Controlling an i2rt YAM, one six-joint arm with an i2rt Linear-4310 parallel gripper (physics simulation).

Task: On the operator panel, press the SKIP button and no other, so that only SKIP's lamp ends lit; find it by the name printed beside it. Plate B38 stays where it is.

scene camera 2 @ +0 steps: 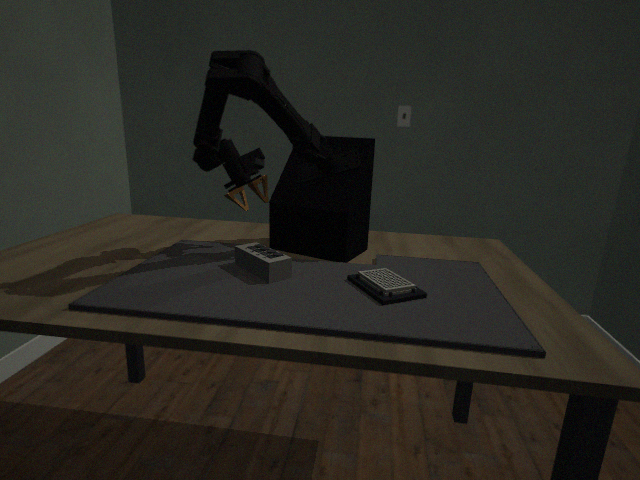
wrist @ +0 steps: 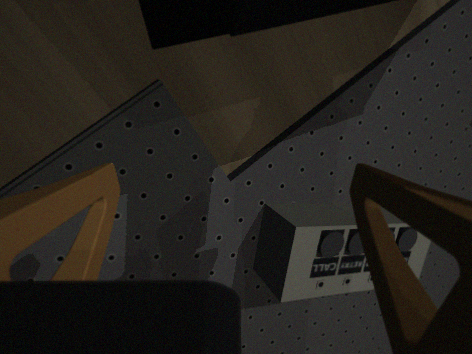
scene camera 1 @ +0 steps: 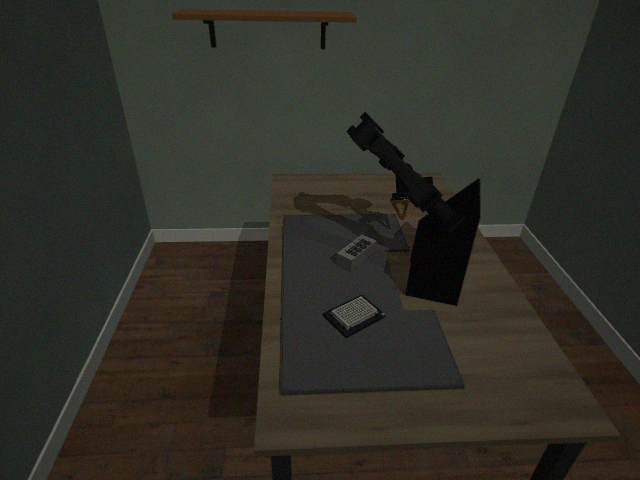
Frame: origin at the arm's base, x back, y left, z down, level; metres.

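Where they show: gripper, fingertip midpoint: (scene camera 2: 256, 206) (wrist: 235, 176) (scene camera 1: 405, 218); arm's base, origin of the base link: (scene camera 2: 328, 167) (scene camera 1: 447, 219).
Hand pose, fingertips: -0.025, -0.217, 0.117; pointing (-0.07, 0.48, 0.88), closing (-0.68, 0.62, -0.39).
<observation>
Things, the pixels of their top centre, and the offset from my fingertips, as dx, dy, dz. Level surfaces: height alone.
- operator panel, middle of its top: (wrist: 367, 260) (scene camera 2: 262, 250) (scene camera 1: 357, 246) -0.202, +0.018, +0.076
- labels CALL, middle of its top: (wrist: 324, 267) -0.166, -0.010, +0.079
- RETRY, middle of its top: (wrist: 351, 264) -0.191, +0.006, +0.079
- white gridded plate, middle of its top: (scene camera 2: 385, 278) (scene camera 1: 354, 310) -0.330, +0.313, +0.105
- dark mat, its level: dz +0.131
- wooden table, its level: dz +0.144
The operator panel (scene camera 1: 347, 259) (scene camera 2: 278, 269) (wrist: 303, 242) is a pale box on the dark mat, with round dark buttons on top. In the wrist view the labels CALL (wrist: 323, 267) and RETRY (wrist: 351, 265) show upside down. My right-hand finger covers part of the row beyond them, and I cannot read SKIP there. The lamps beside CALL and RETRY look dark. My gripper (scene camera 1: 402, 209) (scene camera 2: 256, 205) (wrist: 235, 176) is open and empty, above and to one side of the panel, apart from it. A white gridded plate (scene camera 1: 355, 312) (scene camera 2: 386, 280), presumably B38, sits on its black holder; its name is unreadable.
The dark mat (scene camera 1: 330, 366) (scene camera 2: 206, 304) (wrist: 305, 195) lies on the wooden table (scene camera 1: 491, 351) (scene camera 2: 170, 224). The arm's black base block (scene camera 1: 439, 263) (scene camera 2: 320, 206) stands beside the mat's notch. A wall shelf (scene camera 1: 263, 16) hangs at the back.
</observation>
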